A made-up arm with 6 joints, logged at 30 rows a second.
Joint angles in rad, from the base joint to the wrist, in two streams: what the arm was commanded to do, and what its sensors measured. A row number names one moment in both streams.
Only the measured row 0 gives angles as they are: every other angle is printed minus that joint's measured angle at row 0.
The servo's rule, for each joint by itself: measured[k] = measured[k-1] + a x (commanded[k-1-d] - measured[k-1]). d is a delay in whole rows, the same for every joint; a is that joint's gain. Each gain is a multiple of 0.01, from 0.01 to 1. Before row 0 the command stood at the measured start. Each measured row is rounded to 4 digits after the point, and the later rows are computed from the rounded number. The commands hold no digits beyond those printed.
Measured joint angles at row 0:
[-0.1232, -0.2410, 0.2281, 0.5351, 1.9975, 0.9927]
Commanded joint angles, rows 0 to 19:
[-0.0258, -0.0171, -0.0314, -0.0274, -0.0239, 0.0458]
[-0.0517, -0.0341, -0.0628, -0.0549, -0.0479, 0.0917]
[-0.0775, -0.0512, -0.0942, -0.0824, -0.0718, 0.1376]
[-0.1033, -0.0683, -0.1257, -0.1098, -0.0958, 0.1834]
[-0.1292, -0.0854, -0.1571, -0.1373, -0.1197, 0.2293]
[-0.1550, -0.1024, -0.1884, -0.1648, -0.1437, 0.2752]
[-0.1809, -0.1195, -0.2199, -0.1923, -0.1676, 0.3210]
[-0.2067, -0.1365, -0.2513, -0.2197, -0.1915, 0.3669]
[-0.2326, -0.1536, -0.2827, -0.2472, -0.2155, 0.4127]
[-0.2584, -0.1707, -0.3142, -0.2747, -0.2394, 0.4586]
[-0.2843, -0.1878, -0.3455, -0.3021, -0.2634, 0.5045]
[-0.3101, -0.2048, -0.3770, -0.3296, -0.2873, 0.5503]
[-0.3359, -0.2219, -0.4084, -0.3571, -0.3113, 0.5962]
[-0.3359, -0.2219, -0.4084, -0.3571, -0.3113, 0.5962]
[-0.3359, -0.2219, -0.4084, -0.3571, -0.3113, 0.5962]
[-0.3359, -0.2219, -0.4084, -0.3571, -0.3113, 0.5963]
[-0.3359, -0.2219, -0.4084, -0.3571, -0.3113, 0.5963]
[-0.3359, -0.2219, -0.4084, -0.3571, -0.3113, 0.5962]
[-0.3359, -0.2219, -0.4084, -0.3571, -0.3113, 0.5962]
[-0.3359, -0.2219, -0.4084, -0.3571, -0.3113, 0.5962]
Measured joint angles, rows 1 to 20:
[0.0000, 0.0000, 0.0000, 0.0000, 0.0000, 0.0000]
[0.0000, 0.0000, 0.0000, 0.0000, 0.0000, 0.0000]
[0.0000, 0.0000, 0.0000, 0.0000, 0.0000, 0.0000]
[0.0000, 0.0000, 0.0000, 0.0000, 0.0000, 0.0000]
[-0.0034, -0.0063, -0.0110, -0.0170, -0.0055, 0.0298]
[-0.0097, -0.0166, -0.0291, -0.0405, -0.0153, 0.0700]
[-0.0185, -0.0294, -0.0519, -0.0665, -0.0283, 0.1139]
[-0.0295, -0.0438, -0.0777, -0.0933, -0.0438, 0.1591]
[-0.0425, -0.0592, -0.1055, -0.1206, -0.0613, 0.2047]
[-0.0571, -0.0752, -0.1345, -0.1480, -0.0803, 0.2505]
[-0.0732, -0.0916, -0.1644, -0.1755, -0.1004, 0.2963]
[-0.0906, -0.1082, -0.1948, -0.2029, -0.1214, 0.3422]
[-0.1091, -0.1250, -0.2256, -0.2304, -0.1430, 0.3880]
[-0.1285, -0.1419, -0.2566, -0.2579, -0.1652, 0.4339]
[-0.1488, -0.1589, -0.2877, -0.2853, -0.1878, 0.4798]
[-0.1698, -0.1759, -0.3190, -0.3128, -0.2107, 0.5256]
[-0.1914, -0.1929, -0.3503, -0.3403, -0.2338, 0.5715]
[-0.2102, -0.2036, -0.3706, -0.3507, -0.2516, 0.5876]
[-0.2265, -0.2104, -0.3838, -0.3547, -0.2653, 0.5932]
[-0.2407, -0.2147, -0.3924, -0.3562, -0.2759, 0.5952]
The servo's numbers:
d 4
a 0.13 0.37 0.35 0.62 0.23 0.65

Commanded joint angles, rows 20 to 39:
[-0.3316, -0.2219, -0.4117, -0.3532, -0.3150, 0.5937]
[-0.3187, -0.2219, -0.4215, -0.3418, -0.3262, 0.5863]
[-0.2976, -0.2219, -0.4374, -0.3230, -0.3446, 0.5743]
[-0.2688, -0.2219, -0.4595, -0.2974, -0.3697, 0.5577]
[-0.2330, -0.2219, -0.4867, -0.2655, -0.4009, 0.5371]
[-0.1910, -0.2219, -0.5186, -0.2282, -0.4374, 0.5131]
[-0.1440, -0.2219, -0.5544, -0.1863, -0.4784, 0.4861]
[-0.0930, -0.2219, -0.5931, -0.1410, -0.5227, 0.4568]
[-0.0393, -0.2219, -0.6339, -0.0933, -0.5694, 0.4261]
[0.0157, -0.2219, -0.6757, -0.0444, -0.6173, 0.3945]
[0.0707, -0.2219, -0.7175, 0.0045, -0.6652, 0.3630]
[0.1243, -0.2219, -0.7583, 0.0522, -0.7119, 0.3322]
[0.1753, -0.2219, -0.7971, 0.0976, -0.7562, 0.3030]
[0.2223, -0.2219, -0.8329, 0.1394, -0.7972, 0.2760]
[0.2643, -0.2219, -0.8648, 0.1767, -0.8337, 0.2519]
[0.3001, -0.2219, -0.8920, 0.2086, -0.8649, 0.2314]
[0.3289, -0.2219, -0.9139, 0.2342, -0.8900, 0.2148]
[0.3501, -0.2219, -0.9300, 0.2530, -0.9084, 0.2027]
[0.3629, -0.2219, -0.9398, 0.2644, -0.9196, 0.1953]
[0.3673, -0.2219, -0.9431, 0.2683, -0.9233, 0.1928]
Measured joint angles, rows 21 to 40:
[-0.2531, -0.2174, -0.3980, -0.3568, -0.2840, 0.5959]
[-0.2639, -0.2191, -0.4016, -0.3570, -0.2903, 0.5961]
[-0.2733, -0.2201, -0.4040, -0.3571, -0.2951, 0.5962]
[-0.2814, -0.2208, -0.4055, -0.3571, -0.2988, 0.5962]
[-0.2879, -0.2212, -0.4077, -0.3547, -0.3025, 0.5946]
[-0.2919, -0.2215, -0.4125, -0.3467, -0.3080, 0.5892]
[-0.2926, -0.2216, -0.4212, -0.3320, -0.3164, 0.5795]
[-0.2895, -0.2217, -0.4346, -0.3105, -0.3287, 0.5653]
[-0.2822, -0.2218, -0.4528, -0.2826, -0.3453, 0.5470]
[-0.2703, -0.2218, -0.4758, -0.2489, -0.3665, 0.5250]
[-0.2539, -0.2218, -0.5033, -0.2101, -0.3922, 0.4997]
[-0.2330, -0.2218, -0.5347, -0.1673, -0.4222, 0.4718]
[-0.2078, -0.2218, -0.5694, -0.1214, -0.4561, 0.4421]
[-0.1787, -0.2218, -0.6066, -0.0737, -0.4932, 0.4112]
[-0.1463, -0.2218, -0.6454, -0.0252, -0.5328, 0.3799]
[-0.1111, -0.2218, -0.6849, 0.0228, -0.5740, 0.3489]
[-0.0739, -0.2218, -0.7242, 0.0692, -0.6159, 0.3191]
[-0.0354, -0.2218, -0.7622, 0.1127, -0.6576, 0.2911]
[0.0036, -0.2218, -0.7981, 0.1524, -0.6981, 0.2656]
[0.0421, -0.2218, -0.8310, 0.1872, -0.7365, 0.2434]

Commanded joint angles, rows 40 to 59:
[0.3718, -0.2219, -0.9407, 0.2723, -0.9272, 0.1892]
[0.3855, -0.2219, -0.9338, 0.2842, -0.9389, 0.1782]
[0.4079, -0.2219, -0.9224, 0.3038, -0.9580, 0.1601]
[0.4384, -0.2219, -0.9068, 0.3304, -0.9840, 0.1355]
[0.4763, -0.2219, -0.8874, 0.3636, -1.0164, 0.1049]
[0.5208, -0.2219, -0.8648, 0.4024, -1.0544, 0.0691]
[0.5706, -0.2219, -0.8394, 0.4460, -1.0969, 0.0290]
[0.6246, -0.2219, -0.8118, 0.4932, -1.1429, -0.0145]
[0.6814, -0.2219, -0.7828, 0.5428, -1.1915, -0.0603]
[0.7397, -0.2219, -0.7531, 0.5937, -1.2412, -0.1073]
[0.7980, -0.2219, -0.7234, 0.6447, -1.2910, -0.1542]
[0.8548, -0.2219, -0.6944, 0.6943, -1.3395, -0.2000]
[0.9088, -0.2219, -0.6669, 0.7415, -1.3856, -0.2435]
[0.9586, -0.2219, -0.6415, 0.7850, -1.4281, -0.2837]
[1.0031, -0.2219, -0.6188, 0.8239, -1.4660, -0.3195]
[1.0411, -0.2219, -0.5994, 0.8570, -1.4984, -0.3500]
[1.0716, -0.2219, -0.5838, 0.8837, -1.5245, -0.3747]
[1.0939, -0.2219, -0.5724, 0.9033, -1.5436, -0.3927]
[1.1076, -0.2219, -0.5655, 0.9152, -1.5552, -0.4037]
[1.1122, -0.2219, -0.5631, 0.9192, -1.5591, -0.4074]
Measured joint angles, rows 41 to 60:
[0.0794, -0.2218, -0.8600, 0.2163, -0.7718, 0.2248]
[0.1146, -0.2218, -0.8845, 0.2391, -0.8032, 0.2104]
[0.1469, -0.2218, -0.9039, 0.2548, -0.8300, 0.2006]
[0.1756, -0.2218, -0.9176, 0.2632, -0.8515, 0.1955]
[0.2011, -0.2218, -0.9257, 0.2688, -0.8689, 0.1914]
[0.2251, -0.2218, -0.9285, 0.2783, -0.8850, 0.1828]
[0.2489, -0.2218, -0.9264, 0.2941, -0.9018, 0.1680]
[0.2735, -0.2218, -0.9195, 0.3166, -0.9207, 0.1469]
[0.2999, -0.2218, -0.9083, 0.3457, -0.9427, 0.1196]
[0.3286, -0.2218, -0.8931, 0.3809, -0.9684, 0.0868]
[0.3601, -0.2218, -0.8743, 0.4213, -0.9980, 0.0492]
[0.3945, -0.2218, -0.8524, 0.4659, -1.0313, 0.0078]
[0.4318, -0.2218, -0.8280, 0.5136, -1.0681, -0.0365]
[0.4718, -0.2218, -0.8018, 0.5633, -1.1079, -0.0825]
[0.5142, -0.2218, -0.7744, 0.6138, -1.1500, -0.1291]
[0.5585, -0.2218, -0.7464, 0.6637, -1.1936, -0.1752]
[0.6040, -0.2218, -0.7186, 0.7119, -1.2378, -0.2196]
[0.6501, -0.2218, -0.6916, 0.7572, -1.2816, -0.2613]
[0.6960, -0.2218, -0.6661, 0.7986, -1.3240, -0.2991]
[0.7409, -0.2218, -0.6428, 0.8348, -1.3641, -0.3322]

